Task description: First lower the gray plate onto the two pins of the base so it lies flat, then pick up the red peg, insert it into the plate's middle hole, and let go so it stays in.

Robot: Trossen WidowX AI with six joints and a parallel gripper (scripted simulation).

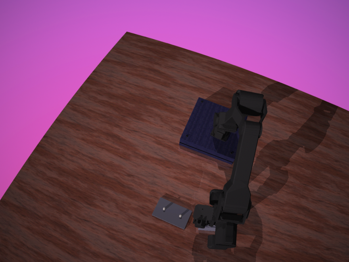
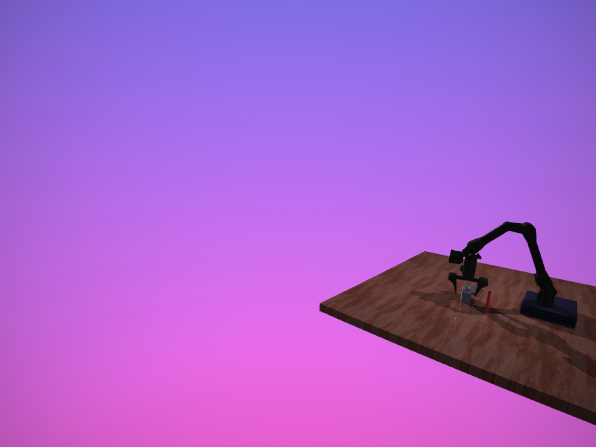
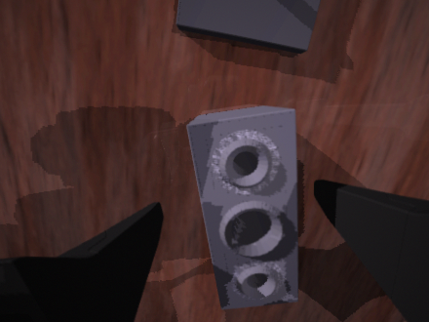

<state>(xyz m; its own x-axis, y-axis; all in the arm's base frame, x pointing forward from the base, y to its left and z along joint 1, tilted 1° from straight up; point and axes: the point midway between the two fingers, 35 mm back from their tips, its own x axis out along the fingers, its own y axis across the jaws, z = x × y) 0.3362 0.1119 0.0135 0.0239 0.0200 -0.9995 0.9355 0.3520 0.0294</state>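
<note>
Now: the gray plate 20 mm above my gripper tip. The rest, counted from my gripper tip: red peg: 120 mm behind, 20 mm to the left, 20 mm above.
</note>
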